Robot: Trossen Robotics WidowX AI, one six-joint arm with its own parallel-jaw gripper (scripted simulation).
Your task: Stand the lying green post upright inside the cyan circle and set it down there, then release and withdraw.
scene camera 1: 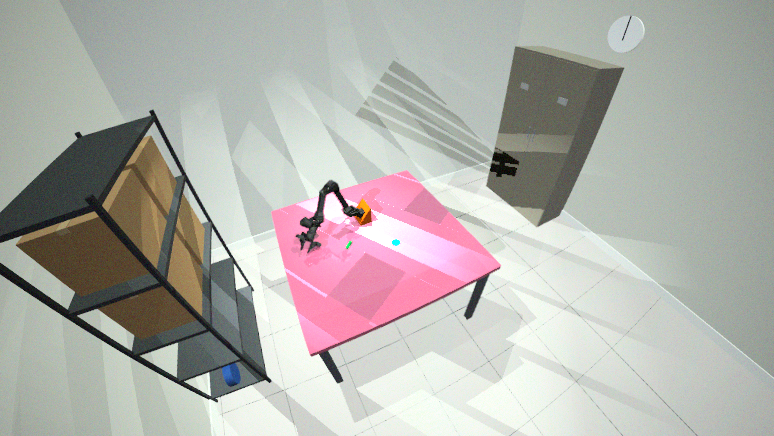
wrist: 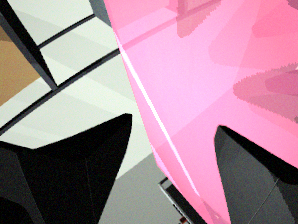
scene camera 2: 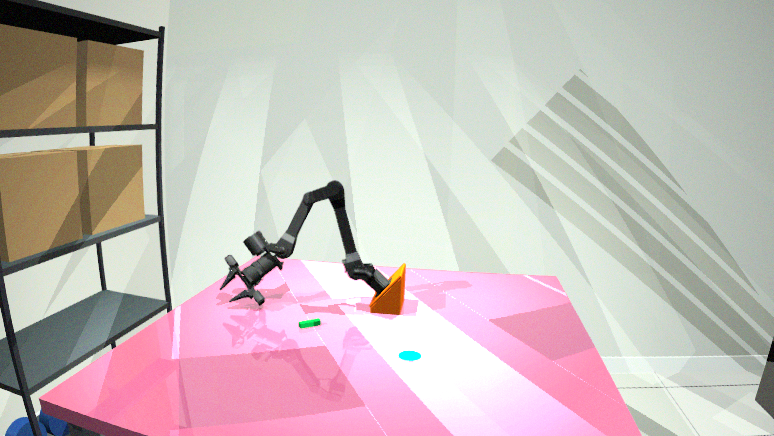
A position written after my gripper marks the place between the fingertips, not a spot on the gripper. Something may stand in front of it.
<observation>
In view: my gripper (scene camera 2: pixel 224 295).
My gripper is seen too in the wrist view (wrist: pixel 174 127).
</observation>
